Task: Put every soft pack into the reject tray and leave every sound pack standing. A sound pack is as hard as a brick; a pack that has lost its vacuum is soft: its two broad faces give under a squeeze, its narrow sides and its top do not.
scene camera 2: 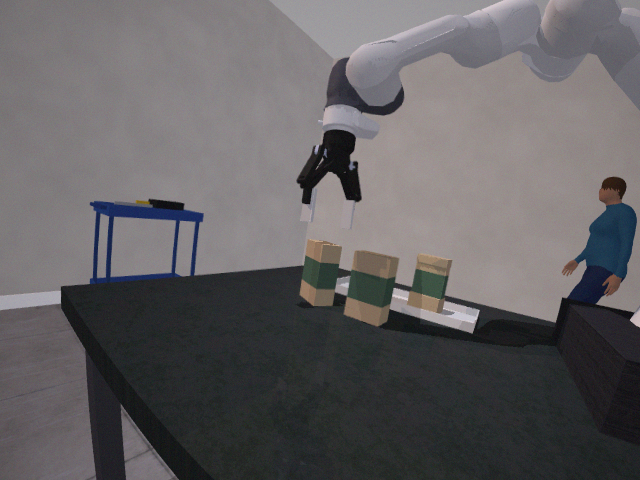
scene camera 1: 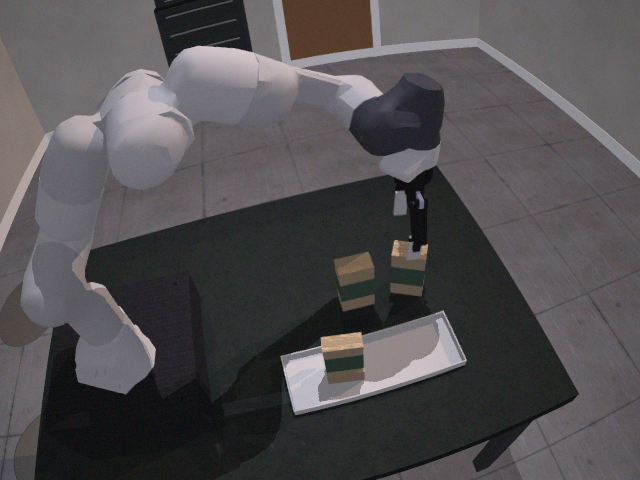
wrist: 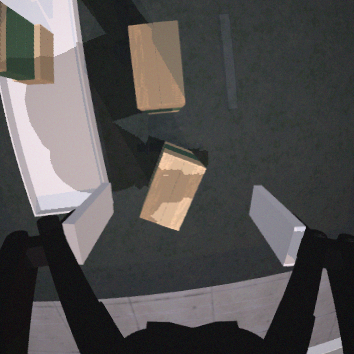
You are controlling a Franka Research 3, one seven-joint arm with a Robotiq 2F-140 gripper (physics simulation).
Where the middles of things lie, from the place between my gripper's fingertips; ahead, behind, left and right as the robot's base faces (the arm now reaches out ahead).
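White reject tray (scene camera 1: pixel 397 356): from my hand, 100 mm behind, 220 mm to the right, 170 mm below.
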